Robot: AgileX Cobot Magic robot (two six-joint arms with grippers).
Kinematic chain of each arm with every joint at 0, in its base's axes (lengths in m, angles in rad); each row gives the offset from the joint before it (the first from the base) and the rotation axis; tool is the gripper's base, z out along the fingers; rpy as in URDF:
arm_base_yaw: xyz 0 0 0.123 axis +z
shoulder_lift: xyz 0 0 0 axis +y
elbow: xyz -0.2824 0 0.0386 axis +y
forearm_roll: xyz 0.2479 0 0.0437 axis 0.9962 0 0.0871
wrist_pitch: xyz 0 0 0 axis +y
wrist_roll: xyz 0.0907 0 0.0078 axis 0.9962 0 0.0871
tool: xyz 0 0 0 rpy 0 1.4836 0
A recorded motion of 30 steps. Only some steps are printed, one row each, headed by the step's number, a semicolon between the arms.
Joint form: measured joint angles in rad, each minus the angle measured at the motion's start. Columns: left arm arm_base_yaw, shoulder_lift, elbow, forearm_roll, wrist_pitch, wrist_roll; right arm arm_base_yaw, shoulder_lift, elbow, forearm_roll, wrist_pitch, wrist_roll.
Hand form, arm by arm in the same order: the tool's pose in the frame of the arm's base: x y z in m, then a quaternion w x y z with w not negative. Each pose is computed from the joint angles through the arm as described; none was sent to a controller.
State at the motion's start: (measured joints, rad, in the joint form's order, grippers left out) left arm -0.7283 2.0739 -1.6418 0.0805 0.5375 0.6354; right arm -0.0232 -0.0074 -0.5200 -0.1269 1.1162 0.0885
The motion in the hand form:
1: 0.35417 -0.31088 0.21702 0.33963 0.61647 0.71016 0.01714; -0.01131 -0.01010 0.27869 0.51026 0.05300 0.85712 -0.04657
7: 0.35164 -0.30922 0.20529 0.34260 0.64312 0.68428 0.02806; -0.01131 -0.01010 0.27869 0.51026 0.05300 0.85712 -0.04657
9: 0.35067 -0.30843 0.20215 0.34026 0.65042 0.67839 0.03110; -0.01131 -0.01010 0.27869 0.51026 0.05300 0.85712 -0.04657
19: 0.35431 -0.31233 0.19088 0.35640 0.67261 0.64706 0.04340; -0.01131 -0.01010 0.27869 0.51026 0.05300 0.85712 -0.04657
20: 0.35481 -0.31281 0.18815 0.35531 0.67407 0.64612 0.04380; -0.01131 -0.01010 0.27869 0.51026 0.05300 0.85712 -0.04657
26: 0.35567 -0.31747 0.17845 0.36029 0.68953 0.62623 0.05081; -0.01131 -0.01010 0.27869 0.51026 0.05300 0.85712 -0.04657
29: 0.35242 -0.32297 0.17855 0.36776 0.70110 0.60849 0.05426; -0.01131 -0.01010 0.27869 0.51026 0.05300 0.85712 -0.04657
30: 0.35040 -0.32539 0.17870 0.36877 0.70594 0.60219 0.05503; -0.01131 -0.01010 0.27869 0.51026 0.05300 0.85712 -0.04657
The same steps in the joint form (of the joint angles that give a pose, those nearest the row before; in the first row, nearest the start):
1: 0.0000 0.0000 0.0024 0.0000 -0.0056 0.0114; 0.0000 0.0000 0.0000 0.0000 0.0000 0.0000
7: 0.0000 0.0000 0.0528 -0.0017 -0.0642 0.0881; 0.0000 0.0000 0.0000 0.0000 0.0000 0.0000
9: 0.0000 0.0000 0.0649 -0.0017 -0.0719 0.1074; 0.0000 0.0000 0.0000 0.0000 0.0000 0.0000
19: 0.0000 0.0261 0.0765 -0.0017 -0.1472 0.1844; 0.0000 0.0000 0.0000 0.0000 0.0000 0.0000
20: 0.0000 0.0324 0.0766 -0.0017 -0.1513 0.1878; 0.0000 0.0000 0.0000 0.0000 0.0000 0.0000
26: -0.0057 0.0565 0.0787 0.0004 -0.1902 0.2322; 0.0000 0.0000 0.0000 0.0000 0.0000 0.0000
29: -0.0184 0.0584 0.0795 -0.0006 -0.2099 0.2645; 0.0000 0.0000 0.0000 0.0000 0.0000 0.0000
30: -0.0250 0.0584 0.0795 -0.0006 -0.2123 0.2749; 0.0000 0.0000 0.0000 0.0000 0.0000 0.0000

